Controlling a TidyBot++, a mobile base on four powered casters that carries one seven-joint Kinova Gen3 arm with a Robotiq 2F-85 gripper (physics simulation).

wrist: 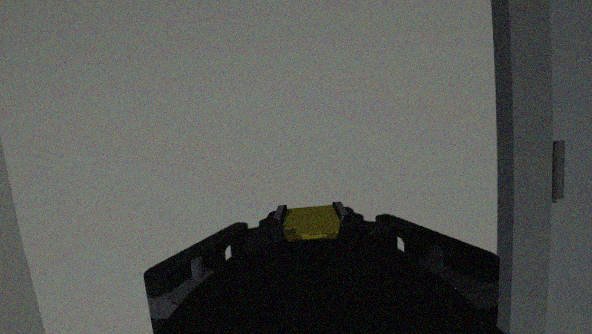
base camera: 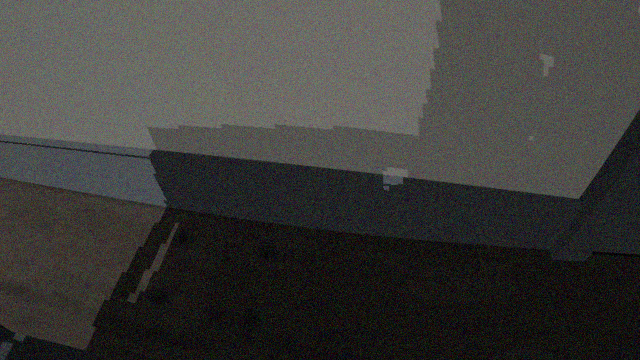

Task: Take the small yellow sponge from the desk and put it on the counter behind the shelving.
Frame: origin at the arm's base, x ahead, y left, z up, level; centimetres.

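Seen in the pictures: gripper, fingertip midpoint: (wrist: 310, 214).
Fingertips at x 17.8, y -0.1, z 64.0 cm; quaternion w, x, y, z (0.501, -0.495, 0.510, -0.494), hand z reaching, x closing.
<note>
A point is followed by its place in that frame.
The small yellow sponge (wrist: 311, 223) @(y -0.1, x 13.7, z 64.8 cm) is between the two fingertips of my gripper (wrist: 310, 214) @(y -0.1, x 17.8, z 64.0 cm), at the lower middle of the wrist view. The gripper is shut on the sponge and holds it in front of a plain pale wall. The gripper and the sponge do not show in the base camera view. The desk, the counter and the shelving cannot be made out in either view.
In the base camera view a pale wall (base camera: 225, 65) @(y 8.6, x 38.8, z -19.4 cm) with a blue-grey baseboard (base camera: 280, 192) @(y 3.6, x 37.0, z -34.0 cm) stands close ahead, meeting another wall at the right. The wooden floor (base camera: 65, 260) @(y 31.3, x 28.1, z -39.7 cm) lies mostly in dark shadow. A grey upright frame (wrist: 531, 150) @(y -35.1, x 31.6, z 66.3 cm) stands at the wrist view's right.
</note>
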